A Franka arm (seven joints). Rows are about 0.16 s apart.
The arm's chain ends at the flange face. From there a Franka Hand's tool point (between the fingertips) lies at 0.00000 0.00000 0.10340 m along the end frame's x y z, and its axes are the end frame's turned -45 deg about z.
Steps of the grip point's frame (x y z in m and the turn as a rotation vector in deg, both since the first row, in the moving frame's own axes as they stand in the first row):
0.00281 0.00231 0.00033 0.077 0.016 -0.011
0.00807 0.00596 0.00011 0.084 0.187 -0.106
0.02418 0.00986 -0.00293 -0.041 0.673 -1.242
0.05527 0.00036 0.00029 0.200 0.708 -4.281
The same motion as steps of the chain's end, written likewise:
0.00370 -0.00023 0.00033 0.066 -0.043 -0.011
0.00979 -0.00115 0.00011 0.192 0.073 -0.106
0.02317 -0.00931 -0.00292 0.447 0.505 -1.242
0.03873 -0.03765 0.00030 0.642 0.359 -4.281

